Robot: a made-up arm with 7 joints. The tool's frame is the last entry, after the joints.
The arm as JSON. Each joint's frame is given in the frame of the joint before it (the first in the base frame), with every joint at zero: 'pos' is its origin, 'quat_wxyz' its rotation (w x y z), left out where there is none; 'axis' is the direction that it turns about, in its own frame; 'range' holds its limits. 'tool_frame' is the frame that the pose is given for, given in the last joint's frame.
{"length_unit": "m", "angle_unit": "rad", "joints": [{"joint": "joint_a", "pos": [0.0, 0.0, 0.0], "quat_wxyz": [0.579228, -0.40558, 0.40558, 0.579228], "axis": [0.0, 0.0, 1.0], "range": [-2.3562, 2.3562]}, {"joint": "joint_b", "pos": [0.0, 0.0, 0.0], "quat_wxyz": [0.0, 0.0, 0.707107, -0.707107], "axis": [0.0, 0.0, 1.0], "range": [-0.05, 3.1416]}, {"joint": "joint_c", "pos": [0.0, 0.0, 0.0], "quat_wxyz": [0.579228, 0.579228, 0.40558, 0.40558], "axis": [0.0, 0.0, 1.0], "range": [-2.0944, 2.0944]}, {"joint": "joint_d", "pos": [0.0, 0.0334, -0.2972], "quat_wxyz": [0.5, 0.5, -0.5, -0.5], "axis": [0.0, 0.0, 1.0], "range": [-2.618, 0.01]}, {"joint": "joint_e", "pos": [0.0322, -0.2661, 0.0], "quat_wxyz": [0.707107, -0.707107, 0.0, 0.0], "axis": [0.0, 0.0, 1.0], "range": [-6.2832, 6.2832]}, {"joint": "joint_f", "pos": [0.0, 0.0, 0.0], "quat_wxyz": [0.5, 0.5, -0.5, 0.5], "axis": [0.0, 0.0, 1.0], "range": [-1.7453, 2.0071]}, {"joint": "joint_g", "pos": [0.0, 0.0, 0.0], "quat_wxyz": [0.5, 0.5, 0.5, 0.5], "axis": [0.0, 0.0, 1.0], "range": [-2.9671, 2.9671]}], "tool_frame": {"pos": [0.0, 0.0, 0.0]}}
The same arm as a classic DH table. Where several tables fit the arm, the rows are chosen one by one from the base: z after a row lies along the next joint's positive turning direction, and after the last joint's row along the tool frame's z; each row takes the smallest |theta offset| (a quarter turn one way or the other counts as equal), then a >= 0, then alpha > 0; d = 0 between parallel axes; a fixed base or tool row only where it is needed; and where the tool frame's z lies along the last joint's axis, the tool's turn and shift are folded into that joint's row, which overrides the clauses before.
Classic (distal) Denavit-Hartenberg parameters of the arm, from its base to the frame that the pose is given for. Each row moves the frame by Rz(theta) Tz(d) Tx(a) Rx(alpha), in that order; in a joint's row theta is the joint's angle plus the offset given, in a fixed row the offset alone. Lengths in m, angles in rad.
base (fixed): theta_offset 0  d 0  a 0  alpha -1.2218
joint_a: theta_offset 1.5708  d 0  a 0  alpha 1.5708
joint_b: theta_offset 1.2218  d 0  a 0  alpha -1.5708
joint_c: theta_offset -1.5708  d -0.2972  a 0.0334  alpha -1.5708
joint_d: theta_offset 0  d 0  a -0.0322  alpha 1.5708
joint_e: theta_offset 0  d -0.2661  a 0  alpha -1.5708
joint_f: theta_offset 0  d 0  a 0  alpha 1.5708
joint_g: theta_offset 0  d 0  a 0  alpha 0
Joint limits (rad, base to tool): -2.3562..2.3562 -0.05..3.1416 -2.0944..2.0944 -2.618..0.01 -6.2832..6.2832 -1.7453..2.0071 -2.9671..2.9671

